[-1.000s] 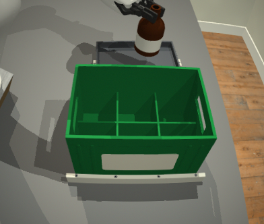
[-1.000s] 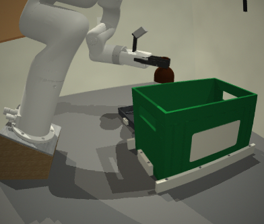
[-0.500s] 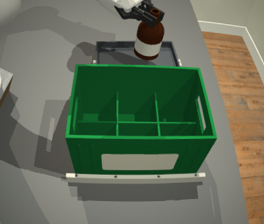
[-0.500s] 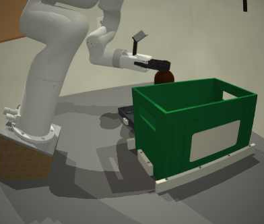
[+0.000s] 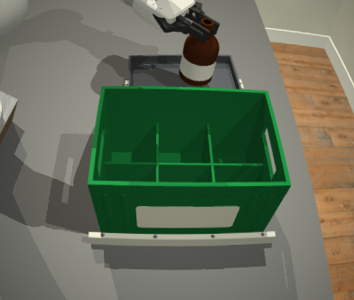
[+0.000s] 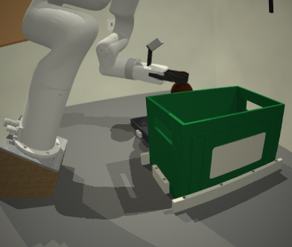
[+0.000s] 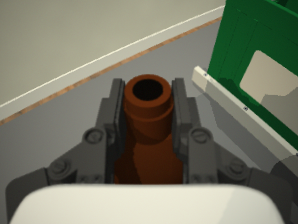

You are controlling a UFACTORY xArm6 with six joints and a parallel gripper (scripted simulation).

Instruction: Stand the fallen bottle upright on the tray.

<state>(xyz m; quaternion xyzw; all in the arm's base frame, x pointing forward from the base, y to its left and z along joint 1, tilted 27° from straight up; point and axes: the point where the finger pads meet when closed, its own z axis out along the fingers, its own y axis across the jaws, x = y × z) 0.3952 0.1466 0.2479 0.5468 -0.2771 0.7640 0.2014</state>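
My hand is 6 cm above the brown bottle. From my hand the other things lie so: green crate: 27 cm to the right, 9 cm below, 8 cm behind; then dark grey tray: 16 cm below, 3 cm behind.
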